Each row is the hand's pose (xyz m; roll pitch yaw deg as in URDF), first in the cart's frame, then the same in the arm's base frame.
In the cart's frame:
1: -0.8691 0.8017 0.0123 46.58 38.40 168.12
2: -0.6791 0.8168 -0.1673 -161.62 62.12 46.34
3: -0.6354 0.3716 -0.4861 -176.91 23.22 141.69
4: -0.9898 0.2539 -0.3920 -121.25 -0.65 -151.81
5: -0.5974 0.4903 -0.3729 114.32 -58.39 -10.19
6: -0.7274 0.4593 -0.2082 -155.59 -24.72 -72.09
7: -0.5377 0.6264 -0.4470 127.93 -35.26 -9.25
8: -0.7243 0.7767 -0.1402 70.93 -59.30 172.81
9: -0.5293 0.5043 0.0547 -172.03 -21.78 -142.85
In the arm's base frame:
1: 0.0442 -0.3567 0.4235 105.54 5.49 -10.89
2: 0.0325 -0.1609 0.2501 42.57 53.82 50.78
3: 0.2368 0.3147 0.4340 -109.38 19.28 -34.90
4: 0.4291 0.1373 0.7166 -73.69 -47.80 -17.98
5: 0.1270 0.2002 0.3774 53.45 -14.61 -172.77
6: 0.1066 0.0560 0.5316 128.59 -49.06 135.17
7: 0.1316 0.1901 0.2117 70.65 -2.04 167.55
8: 0.0473 -0.1762 0.3127 163.22 -33.83 -106.59
9: -0.2199 -0.0054 0.5356 -101.21 -66.60 -43.09

